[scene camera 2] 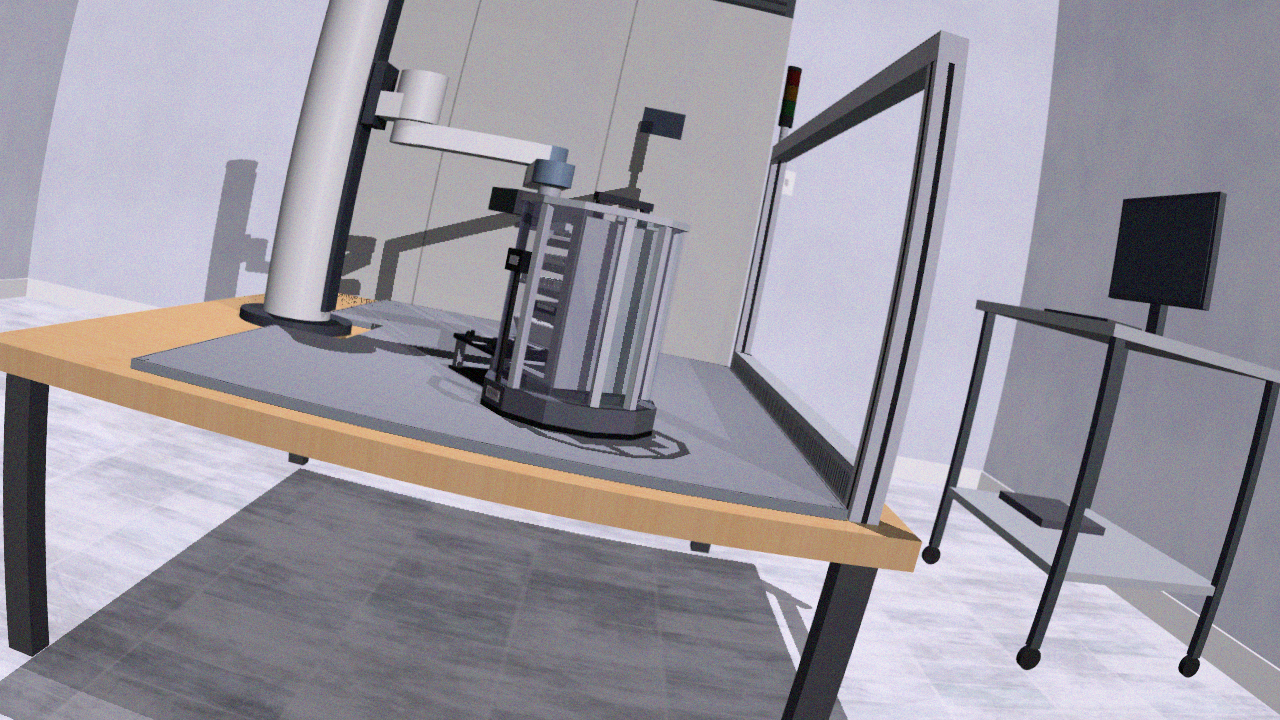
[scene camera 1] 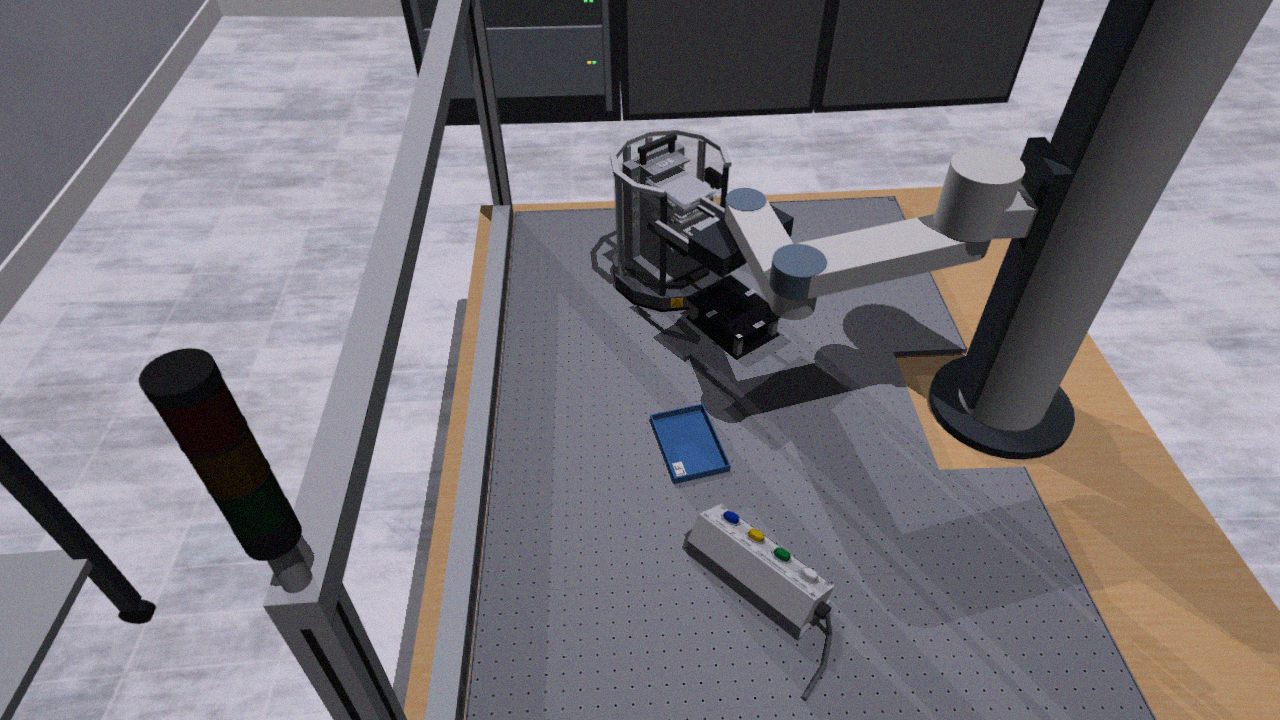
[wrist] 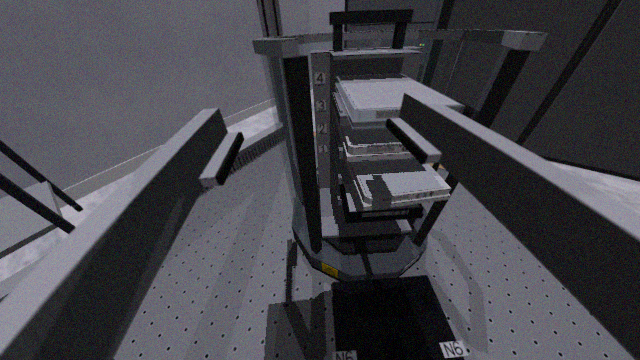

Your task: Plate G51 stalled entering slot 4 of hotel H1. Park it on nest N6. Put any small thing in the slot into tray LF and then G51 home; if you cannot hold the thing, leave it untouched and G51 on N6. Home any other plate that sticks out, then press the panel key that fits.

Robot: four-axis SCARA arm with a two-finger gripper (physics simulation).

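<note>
Hotel H1 stands at the table's far end, slot labels 4 to 1 on its left side. A pale plate, at the height of slot 4, juts out. A second plate shows lower. A third plate, lower again, sticks well out. Slots of the lower two are hard to tell. My gripper is open and empty in front of the hotel, fingers apart, the right finger overlapping the plates' right side in view. Nest N6 bears no plate. No small thing can be made out.
Blue tray LF lies on the perforated board, with the key panel beyond it, bearing blue, yellow, green and white keys. The arm column stands at the table's side. A framed guard runs along the opposite edge.
</note>
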